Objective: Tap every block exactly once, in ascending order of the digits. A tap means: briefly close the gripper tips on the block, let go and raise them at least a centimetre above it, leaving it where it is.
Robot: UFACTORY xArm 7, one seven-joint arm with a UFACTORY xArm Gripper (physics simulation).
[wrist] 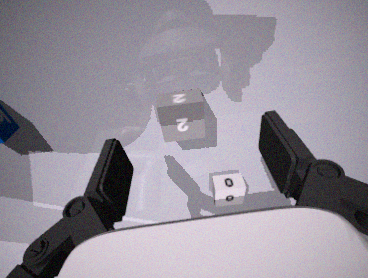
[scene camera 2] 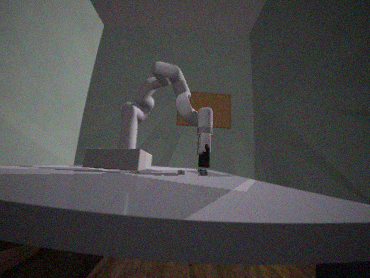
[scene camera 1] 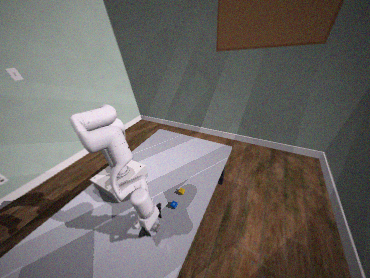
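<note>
A grey block with digit 2 (wrist: 182, 117) sits ahead, between the fingertips in the wrist view. A smaller white block with digit 0 (wrist: 228, 187) sits nearer the palm, toward the right finger. A blue block (scene camera 1: 173, 204) (wrist: 7, 125) lies off to the left in the wrist view; its digit is not readable. A yellow block (scene camera 1: 181, 191) lies beyond the blue one; its digit is too small to read. My gripper (scene camera 1: 152, 221) (scene camera 2: 203, 165) (wrist: 191, 142) is open and empty, pointing down above the table near the grey block. The grey and white blocks cannot be made out clearly in scene camera 1.
The blocks rest on the pale table (scene camera 1: 210, 167) (scene camera 2: 125, 200). The robot's box-shaped base (scene camera 2: 112, 159) stands at the left in scene camera 2. In scene camera 1 the table's right edge runs past the blue and yellow blocks. Shadows of the arm fall across the table.
</note>
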